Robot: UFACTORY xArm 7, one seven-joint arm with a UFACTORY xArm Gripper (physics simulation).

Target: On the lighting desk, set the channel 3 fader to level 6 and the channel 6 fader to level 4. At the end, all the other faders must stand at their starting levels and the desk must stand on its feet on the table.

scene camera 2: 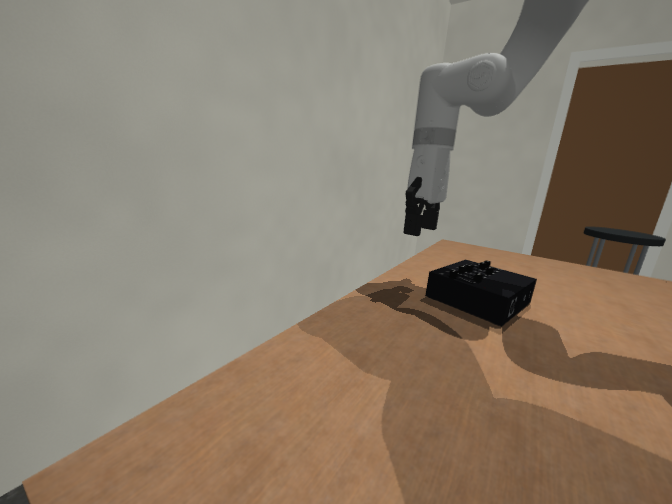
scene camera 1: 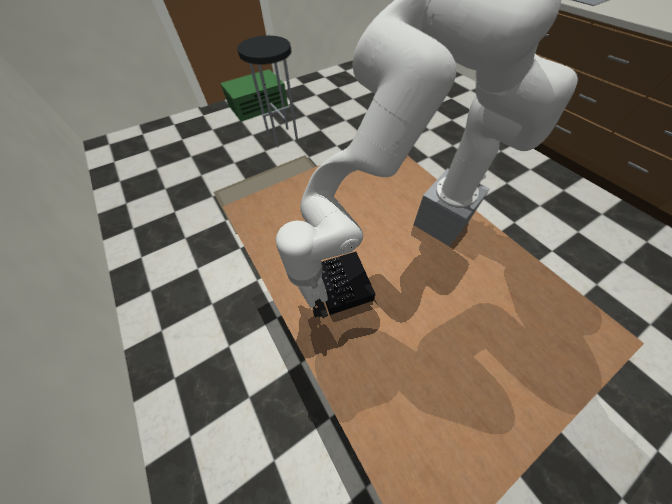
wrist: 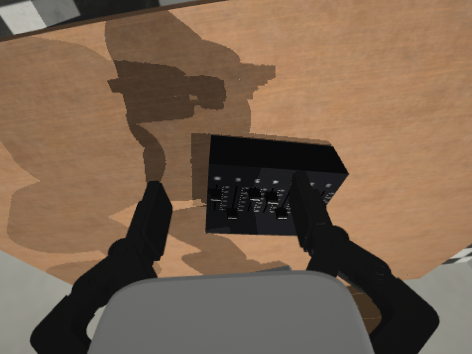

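Where they show: gripper, between the fingertips: (scene camera 2: pixel 420 231) (wrist: pixel 228 189); arm's base, origin of its link: (scene camera 1: pixel 456 191).
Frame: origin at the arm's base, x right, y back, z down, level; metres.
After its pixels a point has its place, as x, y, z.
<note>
The black lighting desk (scene camera 1: pixel 359 273) {-0.027, -0.387, 0.120} (scene camera 2: pixel 469 297) {-0.095, -0.445, 0.142} (wrist: pixel 272 154) {-0.005, -0.511, 0.144} lies top side up on the wooden table (scene camera 1: pixel 265 217) {0.393, -0.535, 0.175} (scene camera 2: pixel 217 412) {-0.497, -0.595, 0.175} (wrist: pixel 380 90) {0.118, -0.560, 0.175}; its feet cannot be made out. In the wrist view, the channel 6 fader (wrist: pixel 232 213) {-0.060, -0.447, 0.111} and channel 3 fader (wrist: pixel 282 214) {0.004, -0.436, 0.109} sit near the slot ends away from the labels. The channel 5 fader (wrist: pixel 254 194) {-0.030, -0.481, 0.110}, channel 4 fader (wrist: pixel 272 197) {-0.009, -0.471, 0.111} and master fader (wrist: pixel 215 195) {-0.075, -0.487, 0.109} sit closer to the labels. The right finger hides part of channels 1 to 3. My gripper (scene camera 1: pixel 320 309) {-0.050, -0.564, 0.050} (scene camera 2: pixel 421 222) {-0.050, -0.564, 0.050} (wrist: pixel 228 189) {-0.050, -0.564, 0.050} is open and empty, above and beside the desk's label-side edge.
A pale wall (scene camera 2: pixel 217 162) rises beyond the table edge near my gripper. The arm's grey base (scene camera 1: pixel 442 219) {-0.032, -0.063, 0.064} stands on the table's opposite side. A stool (scene camera 1: pixel 264 48) (scene camera 2: pixel 624 236) and a green crate (scene camera 1: pixel 252 89) stand on the floor beyond the table.
</note>
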